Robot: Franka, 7 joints.
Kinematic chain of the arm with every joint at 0, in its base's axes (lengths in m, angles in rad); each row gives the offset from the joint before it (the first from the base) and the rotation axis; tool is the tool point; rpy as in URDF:
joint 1: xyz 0 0 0.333 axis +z
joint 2: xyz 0 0 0 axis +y
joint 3: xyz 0 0 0.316 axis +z
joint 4: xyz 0.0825 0 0 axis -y
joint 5: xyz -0.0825 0 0.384 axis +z
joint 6: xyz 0 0 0 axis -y
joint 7: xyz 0.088 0 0 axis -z
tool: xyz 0 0 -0.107 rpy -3.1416 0 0
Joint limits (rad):
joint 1: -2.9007..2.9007
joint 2: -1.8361..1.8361
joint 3: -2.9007..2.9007
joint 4: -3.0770..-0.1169
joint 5: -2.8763..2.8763
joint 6: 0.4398..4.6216
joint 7: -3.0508..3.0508
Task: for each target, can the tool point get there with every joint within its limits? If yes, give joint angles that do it. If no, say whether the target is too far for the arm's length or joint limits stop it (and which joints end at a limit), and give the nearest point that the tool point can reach.
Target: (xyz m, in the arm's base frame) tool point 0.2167 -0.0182 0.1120
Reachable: yes | joints -0.2606 0.8647 0.5566 -2.6766 1.8567 4.2423 -1.7107
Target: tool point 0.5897 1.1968 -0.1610
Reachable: no: too far | nearest point 0.3556 0.7217 0.0351 | short by 0.565 m
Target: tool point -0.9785 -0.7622 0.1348
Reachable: no: too far | nearest point -0.6683 -0.5206 0.1976 | short by 0.398 m
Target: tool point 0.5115 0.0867 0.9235
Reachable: yes | joints 0.6087 0.4183 -0.4326 -0.6932 -1.9058 1.2576 2.1772
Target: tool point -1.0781 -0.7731 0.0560
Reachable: no: too far | nearest point -0.6825 -0.4894 0.1577 | short by 0.497 m
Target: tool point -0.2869 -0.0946 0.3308
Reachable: yes | joints -1.1299 -0.1311 -2.1591 -2.8074 -1.6318 4.2169 2.0675
